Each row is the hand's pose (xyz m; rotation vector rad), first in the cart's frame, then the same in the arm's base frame.
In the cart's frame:
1: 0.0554 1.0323 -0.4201 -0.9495 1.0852 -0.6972
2: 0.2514 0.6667 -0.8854 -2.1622 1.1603 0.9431
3: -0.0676 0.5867 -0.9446 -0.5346 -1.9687 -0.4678
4: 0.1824 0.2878 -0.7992 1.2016 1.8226 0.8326
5: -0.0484 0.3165 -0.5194 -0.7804 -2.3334 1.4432
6: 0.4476 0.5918 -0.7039 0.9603 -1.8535 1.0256
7: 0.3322 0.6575 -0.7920 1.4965 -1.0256 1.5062
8: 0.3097 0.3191 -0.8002 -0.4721 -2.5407 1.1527
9: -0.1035 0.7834 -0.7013 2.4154 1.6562 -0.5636
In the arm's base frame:
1: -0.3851 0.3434 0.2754 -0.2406 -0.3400 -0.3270
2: 0.2106 0.4287 0.4381 -2.0701 -0.4462 -0.2119
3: 0.2978 0.3478 0.1258 -0.9874 2.7513 0.8252
4: 0.4045 0.0851 0.4302 -0.0648 0.8165 1.8850
5: 0.1732 -0.1260 0.2448 0.5074 2.0094 -0.1573
6: 0.1359 0.2926 0.6682 -0.8239 1.8113 -1.2665
7: 0.1514 0.3758 0.5332 -0.6510 1.1839 -2.1713
8: 0.3880 0.1333 0.5509 0.1181 2.0018 -0.1217
9: -0.0152 0.3203 0.1053 1.3653 1.6677 1.3367

